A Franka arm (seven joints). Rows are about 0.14 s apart.
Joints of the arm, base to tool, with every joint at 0 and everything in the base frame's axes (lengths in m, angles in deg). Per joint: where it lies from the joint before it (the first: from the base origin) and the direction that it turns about. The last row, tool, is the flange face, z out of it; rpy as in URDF.
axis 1: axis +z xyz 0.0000 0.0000 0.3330
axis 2: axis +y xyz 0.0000 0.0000 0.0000
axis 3: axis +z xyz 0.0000 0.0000 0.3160
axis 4: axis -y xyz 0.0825 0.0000 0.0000
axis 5: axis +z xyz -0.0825 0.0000 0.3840
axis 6: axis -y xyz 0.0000 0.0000 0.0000
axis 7: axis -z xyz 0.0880 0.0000 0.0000
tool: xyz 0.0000 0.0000 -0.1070 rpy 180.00 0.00 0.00
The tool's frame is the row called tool.
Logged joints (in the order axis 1, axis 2, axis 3, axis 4, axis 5, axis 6, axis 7), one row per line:
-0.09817, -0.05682, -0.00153, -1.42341, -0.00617, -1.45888, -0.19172
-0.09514, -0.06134, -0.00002, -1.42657, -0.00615, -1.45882, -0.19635
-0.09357, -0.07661, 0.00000, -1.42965, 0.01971, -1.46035, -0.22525
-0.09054, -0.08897, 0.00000, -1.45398, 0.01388, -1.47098, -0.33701
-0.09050, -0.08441, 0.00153, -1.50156, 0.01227, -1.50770, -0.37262
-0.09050, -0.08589, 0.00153, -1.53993, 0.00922, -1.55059, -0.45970
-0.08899, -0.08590, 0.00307, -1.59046, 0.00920, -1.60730, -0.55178
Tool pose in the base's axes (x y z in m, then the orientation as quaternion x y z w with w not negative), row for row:
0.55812, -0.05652, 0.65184, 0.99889, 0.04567, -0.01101, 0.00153
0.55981, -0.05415, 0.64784, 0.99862, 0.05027, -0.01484, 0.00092
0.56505, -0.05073, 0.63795, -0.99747, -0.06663, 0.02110, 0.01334
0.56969, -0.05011, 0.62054, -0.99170, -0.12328, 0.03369, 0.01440
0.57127, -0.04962, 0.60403, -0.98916, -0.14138, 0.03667, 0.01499
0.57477, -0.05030, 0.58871, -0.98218, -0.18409, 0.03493, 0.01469
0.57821, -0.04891, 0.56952, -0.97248, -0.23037, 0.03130, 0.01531
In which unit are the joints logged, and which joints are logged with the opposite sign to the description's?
The joints are logged in radians. Opposite sign: axis 2, axis 6.
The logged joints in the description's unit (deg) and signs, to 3 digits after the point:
-5.625, 3.256, -0.088, -81.555, -0.354, 83.588, -10.985
-5.451, 3.515, -0.001, -81.736, -0.352, 83.584, -11.250
-5.361, 4.389, 0.000, -81.913, 1.129, 83.672, -12.906
-5.188, 5.098, 0.000, -83.307, 0.795, 84.281, -19.309
-5.185, 4.836, 0.088, -86.033, 0.703, 86.385, -21.350
-5.185, 4.921, 0.088, -88.231, 0.528, 88.842, -26.339
-5.099, 4.922, 0.176, -91.127, 0.527, 92.092, -31.615

